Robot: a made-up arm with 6 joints.
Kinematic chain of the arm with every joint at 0, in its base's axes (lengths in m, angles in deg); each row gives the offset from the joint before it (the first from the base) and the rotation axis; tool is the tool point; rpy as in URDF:
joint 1: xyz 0 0 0.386 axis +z
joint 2: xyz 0 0 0 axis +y
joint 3: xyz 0.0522 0 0.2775 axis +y
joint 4: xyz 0.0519 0 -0.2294 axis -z
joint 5: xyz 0 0 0 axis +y
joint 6: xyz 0.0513 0 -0.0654 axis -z
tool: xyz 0 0 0 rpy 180 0 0
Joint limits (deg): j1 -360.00..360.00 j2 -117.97..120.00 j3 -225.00..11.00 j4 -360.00..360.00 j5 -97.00..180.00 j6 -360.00..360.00
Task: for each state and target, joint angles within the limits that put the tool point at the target. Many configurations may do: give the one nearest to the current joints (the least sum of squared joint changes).
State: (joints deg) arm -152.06 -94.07 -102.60 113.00 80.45 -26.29
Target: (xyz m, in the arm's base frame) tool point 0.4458 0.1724 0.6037
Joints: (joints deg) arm -152.45 -102.71 -103.13 112.66 82.19 -26.29
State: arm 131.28 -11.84 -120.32 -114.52 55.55 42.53
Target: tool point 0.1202 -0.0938 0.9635
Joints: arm 135.44 -29.59 -150.08 -118.88 52.03 42.53
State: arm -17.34 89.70 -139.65 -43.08 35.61 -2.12
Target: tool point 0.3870 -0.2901 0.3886
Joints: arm -34.57 42.15 -93.73 -39.92 59.33 -2.12
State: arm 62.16 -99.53 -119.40 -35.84 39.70 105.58
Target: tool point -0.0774 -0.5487 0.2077
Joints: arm 79.00 -117.97 -167.34 -38.67 71.71 105.58
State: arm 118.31 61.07 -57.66 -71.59 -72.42 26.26
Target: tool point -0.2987 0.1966 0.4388
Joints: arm 135.04 35.07 -60.15 -73.67 -77.46 26.26
